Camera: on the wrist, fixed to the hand. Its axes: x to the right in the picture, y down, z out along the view.
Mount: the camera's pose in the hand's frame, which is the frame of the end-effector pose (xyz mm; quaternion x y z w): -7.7 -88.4 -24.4 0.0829 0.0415 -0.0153 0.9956
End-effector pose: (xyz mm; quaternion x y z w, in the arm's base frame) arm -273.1 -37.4 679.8 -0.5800 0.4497 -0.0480 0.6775
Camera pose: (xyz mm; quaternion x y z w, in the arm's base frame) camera -253.5 -79.5 759.2 -0.5262 0.4630 -0.1195 0.7032
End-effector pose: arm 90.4 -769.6 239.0 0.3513 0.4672 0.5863 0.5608
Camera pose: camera 97.6 -786.7 148.9 0.3648 0.5424 0.5510 0.5188
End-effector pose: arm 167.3 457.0 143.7 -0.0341 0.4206 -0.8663 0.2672
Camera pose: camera 128.6 522.6 195.3 0.0177 0.3575 -0.9029 0.2381
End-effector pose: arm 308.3 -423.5 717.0 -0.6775 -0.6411 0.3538 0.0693
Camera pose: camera 250.3 -406.9 786.5 -0.6736 -0.6164 0.3762 0.1572
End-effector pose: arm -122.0 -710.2 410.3 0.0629 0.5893 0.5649 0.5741
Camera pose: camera -86.9 -761.5 342.5 0.0778 0.6583 0.5074 0.5506
